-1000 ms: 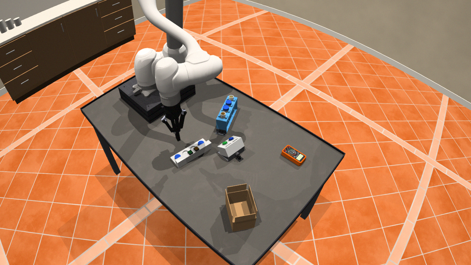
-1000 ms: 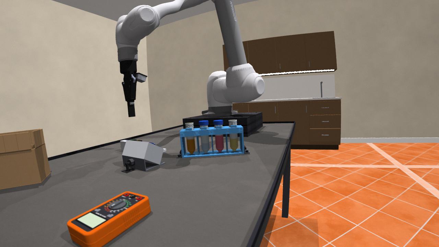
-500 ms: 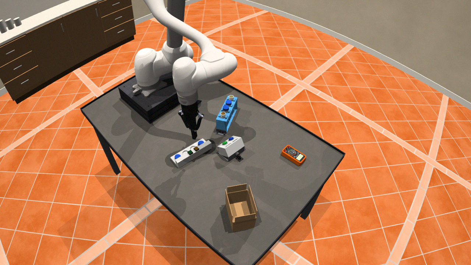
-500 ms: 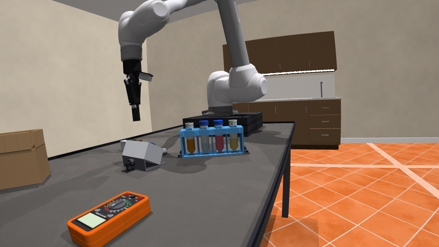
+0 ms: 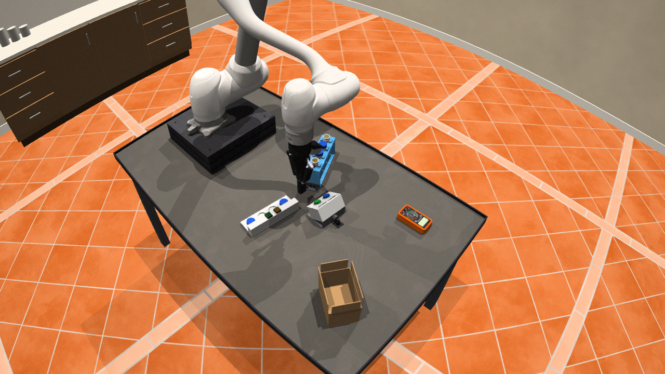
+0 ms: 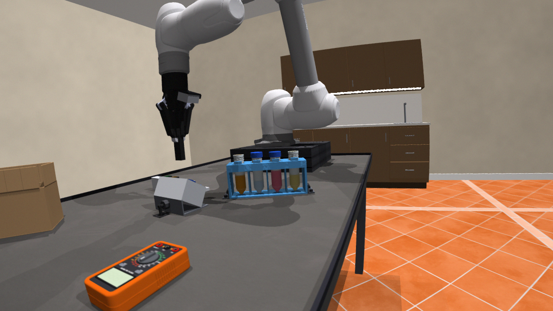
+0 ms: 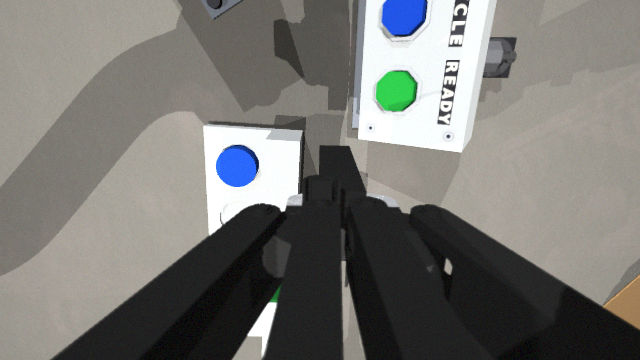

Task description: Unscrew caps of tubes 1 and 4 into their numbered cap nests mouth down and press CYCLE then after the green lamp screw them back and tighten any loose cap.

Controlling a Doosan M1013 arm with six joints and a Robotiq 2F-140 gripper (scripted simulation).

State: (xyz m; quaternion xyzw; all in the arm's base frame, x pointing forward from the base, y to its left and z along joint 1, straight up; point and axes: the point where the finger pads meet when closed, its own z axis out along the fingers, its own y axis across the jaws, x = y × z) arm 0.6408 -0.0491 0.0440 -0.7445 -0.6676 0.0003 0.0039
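Right now the blue key is 80 mm to the left of my hand, 80 mm below it and 50 mm ahead of it. Round my hand: green key 80 mm below, 40 mm ahead, 30 mm to the left; grey key housing 100 mm below, 70 mm ahead, 60 mm to the left.
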